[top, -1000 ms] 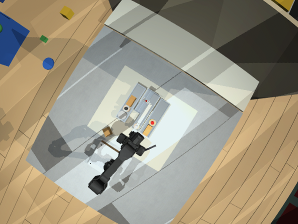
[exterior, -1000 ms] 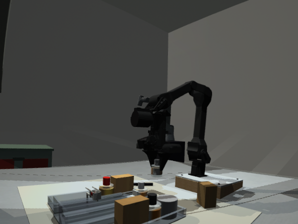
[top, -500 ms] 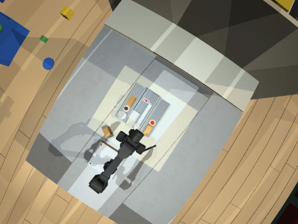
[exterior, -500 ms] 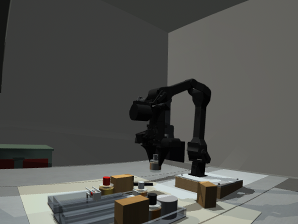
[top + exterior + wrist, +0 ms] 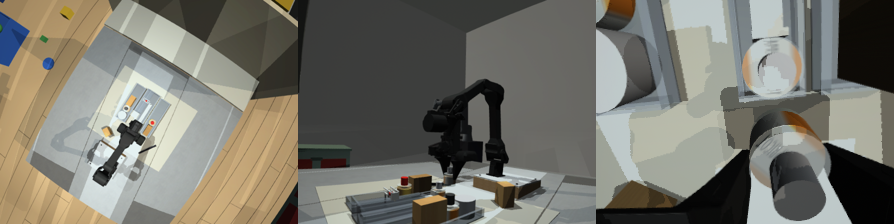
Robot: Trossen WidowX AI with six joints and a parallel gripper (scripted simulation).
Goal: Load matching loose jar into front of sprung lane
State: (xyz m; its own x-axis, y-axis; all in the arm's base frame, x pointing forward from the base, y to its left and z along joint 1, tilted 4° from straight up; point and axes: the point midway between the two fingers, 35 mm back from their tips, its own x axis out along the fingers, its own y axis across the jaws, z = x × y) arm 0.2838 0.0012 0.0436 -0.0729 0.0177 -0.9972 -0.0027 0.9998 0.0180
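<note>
The grey cylinder lies 13 cm to the left of my gripper tip, 6 cm ahead of it and 4 cm below it. Round my gripper tip: sprung lane 20 cm ahead, 5 cm below, 2 cm to the left; then black rod 16 cm to the right, 7 cm below, 6 cm behind; then red mark 23 cm ahead, 4 cm to the left.
</note>
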